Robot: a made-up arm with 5 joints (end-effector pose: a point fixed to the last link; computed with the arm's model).
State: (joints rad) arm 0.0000 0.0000 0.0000 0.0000 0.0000
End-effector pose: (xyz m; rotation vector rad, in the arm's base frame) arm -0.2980 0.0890 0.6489 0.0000 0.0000 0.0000
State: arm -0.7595 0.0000 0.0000 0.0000 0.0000
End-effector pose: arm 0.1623 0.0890 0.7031 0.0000 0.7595 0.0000
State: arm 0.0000 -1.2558 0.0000 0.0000 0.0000
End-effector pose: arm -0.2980 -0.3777 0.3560 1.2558 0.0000 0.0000
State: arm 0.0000 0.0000 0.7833 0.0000 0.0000
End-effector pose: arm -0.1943 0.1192 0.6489 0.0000 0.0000 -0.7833
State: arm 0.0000 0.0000 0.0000 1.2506 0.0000
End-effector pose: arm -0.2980 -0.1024 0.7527 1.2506 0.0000 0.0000
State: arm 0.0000 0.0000 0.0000 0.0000 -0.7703
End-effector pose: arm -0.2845 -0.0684 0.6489 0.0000 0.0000 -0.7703
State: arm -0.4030 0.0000 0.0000 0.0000 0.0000
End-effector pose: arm -0.0586 0.0890 0.7217 0.0000 0.4030 0.0000
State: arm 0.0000 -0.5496 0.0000 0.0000 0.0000
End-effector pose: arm -0.2980 -0.1601 0.5965 0.5496 0.0000 0.0000
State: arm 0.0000 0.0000 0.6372 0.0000 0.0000
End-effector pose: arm -0.2149 0.1199 0.6489 0.0000 0.0000 -0.6372
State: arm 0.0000 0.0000 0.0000 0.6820 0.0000
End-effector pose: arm -0.2980 0.0006 0.7365 0.6820 0.0000 0.0000
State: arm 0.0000 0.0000 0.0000 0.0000 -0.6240
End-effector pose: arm -0.2776 -0.0385 0.6489 0.0000 0.0000 -0.6240
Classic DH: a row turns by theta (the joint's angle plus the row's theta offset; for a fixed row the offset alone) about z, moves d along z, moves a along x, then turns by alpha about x. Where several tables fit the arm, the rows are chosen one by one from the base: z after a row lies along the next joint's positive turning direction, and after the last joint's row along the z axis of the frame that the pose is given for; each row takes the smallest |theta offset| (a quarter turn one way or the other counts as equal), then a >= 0, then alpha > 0; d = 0 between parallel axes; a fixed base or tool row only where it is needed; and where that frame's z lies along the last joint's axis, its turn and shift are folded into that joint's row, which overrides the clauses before.
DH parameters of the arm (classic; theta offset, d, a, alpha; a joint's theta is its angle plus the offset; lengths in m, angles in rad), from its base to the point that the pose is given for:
base (fixed): 0 0.0994 0 1.5708
joint 1: 1.5708 -0.0574 0.0816 -1.5708
joint 2: -1.5708 0.2096 0.0789 1.5708
joint 3: 0 -0.3872 0.0571 1.5708
joint 4: 0 -0.2758 -0.0722 1.5708
joint 5: -1.0999 0 -0.2103 0
tool (fixed): 2.6707 0.0807 0 0

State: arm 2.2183 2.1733 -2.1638 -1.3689 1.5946
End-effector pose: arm -0.2437 0.4266 -0.1609 -1.3293 2.3004 0.4322
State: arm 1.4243 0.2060 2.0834 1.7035 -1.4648
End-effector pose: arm -0.3555 0.2327 -0.0888 -2.6154 0.5055 -0.0189
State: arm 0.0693 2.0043 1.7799 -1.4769 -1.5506
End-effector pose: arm -0.1454 0.4796 -0.1256 0.6555 1.2820 1.0838
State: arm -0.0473 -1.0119 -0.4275 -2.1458 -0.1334
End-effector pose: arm -0.2495 -0.2237 0.1664 -1.0844 -0.4822 -0.0947
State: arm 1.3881 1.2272 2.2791 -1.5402 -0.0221
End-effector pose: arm -0.2087 0.2597 0.0040 0.7444 0.1790 -2.7567
